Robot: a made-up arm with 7 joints.
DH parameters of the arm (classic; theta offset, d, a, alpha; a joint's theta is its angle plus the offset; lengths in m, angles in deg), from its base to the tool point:
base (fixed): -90 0.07 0 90
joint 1: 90 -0.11 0.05 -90
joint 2: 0 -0.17 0 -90
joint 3: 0 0.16 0.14 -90
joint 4: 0 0.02 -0.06 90
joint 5: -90 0 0.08 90
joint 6: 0 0.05 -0.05 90
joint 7: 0 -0.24 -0.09 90
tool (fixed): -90 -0.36 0 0
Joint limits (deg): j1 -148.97..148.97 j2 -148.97..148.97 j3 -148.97..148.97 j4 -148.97..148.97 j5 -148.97..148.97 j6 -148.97..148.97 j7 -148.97..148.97
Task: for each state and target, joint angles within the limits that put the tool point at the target. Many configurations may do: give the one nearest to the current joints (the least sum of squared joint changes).
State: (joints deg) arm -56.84 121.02 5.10 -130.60 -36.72 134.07 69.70
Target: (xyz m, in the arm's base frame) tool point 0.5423 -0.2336 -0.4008
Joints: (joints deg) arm -19.24 133.89 14.88 -95.23 -37.19 118.63 63.71
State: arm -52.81 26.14 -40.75 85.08 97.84 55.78 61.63
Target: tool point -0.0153 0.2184 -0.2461
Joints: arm -55.19 53.42 -40.80 67.10 110.33 74.19 53.05
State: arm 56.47 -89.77 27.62 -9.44 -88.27 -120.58 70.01
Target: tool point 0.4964 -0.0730 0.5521
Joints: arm 37.08 -109.50 5.78 -23.57 -99.52 -122.72 64.71
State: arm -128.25 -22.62 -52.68 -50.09 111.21 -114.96 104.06
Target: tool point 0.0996 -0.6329 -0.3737
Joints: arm -107.27 -47.70 -37.22 -38.51 119.14 -130.96 94.83
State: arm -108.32 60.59 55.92 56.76 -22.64 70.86 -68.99
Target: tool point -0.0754 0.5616 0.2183
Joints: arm -132.48 84.57 69.37 39.70 -20.99 77.85 -49.55
